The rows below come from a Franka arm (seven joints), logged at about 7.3 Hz.
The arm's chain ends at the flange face. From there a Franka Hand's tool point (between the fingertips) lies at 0.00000 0.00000 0.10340 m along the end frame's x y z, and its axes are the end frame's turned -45 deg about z.
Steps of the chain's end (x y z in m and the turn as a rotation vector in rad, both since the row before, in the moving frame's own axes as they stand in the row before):
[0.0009, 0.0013, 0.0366, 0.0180, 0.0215, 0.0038]
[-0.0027, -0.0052, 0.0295, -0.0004, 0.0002, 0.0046]
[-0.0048, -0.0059, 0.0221, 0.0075, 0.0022, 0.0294]
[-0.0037, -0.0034, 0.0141, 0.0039, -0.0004, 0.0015]
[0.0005, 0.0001, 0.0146, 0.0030, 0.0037, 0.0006]
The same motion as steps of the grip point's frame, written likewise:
[0.0026, 0.0018, 0.0366, -0.0025, 0.0279, 0.0038]
[0.0018, -0.0055, 0.0295, -0.0004, -0.0001, 0.0046]
[0.0015, -0.0079, 0.0221, 0.0037, 0.0069, 0.0294]
[0.0000, -0.0053, 0.0141, 0.0030, 0.0025, 0.0015]
[0.0008, 0.0005, 0.0146, -0.0005, 0.0047, 0.0006]

